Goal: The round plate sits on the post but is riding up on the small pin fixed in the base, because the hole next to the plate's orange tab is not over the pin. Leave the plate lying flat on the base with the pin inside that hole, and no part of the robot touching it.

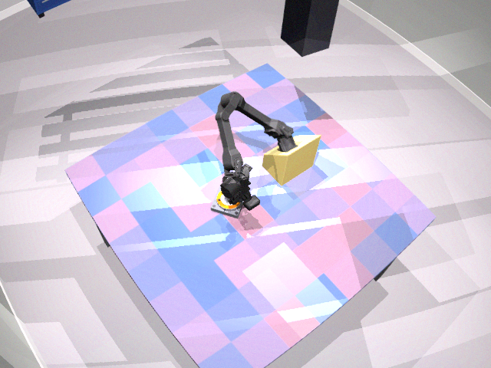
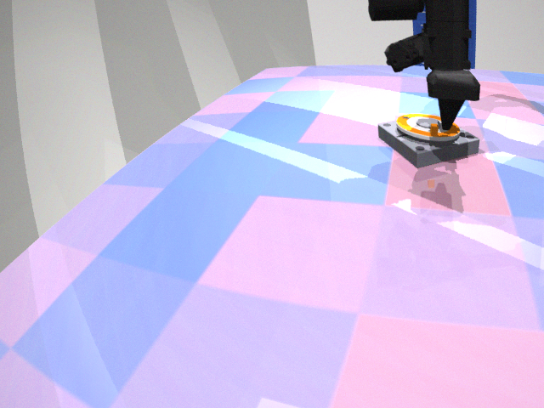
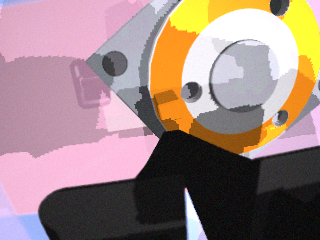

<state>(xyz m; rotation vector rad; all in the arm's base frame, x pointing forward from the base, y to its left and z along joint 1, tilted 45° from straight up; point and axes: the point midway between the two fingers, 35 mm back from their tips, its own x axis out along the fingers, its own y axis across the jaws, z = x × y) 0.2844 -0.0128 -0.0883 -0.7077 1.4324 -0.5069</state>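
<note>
Right now my gripper tip is 40 mm to the left of the base, 30 mm short of it and 20 mm above it.
</note>
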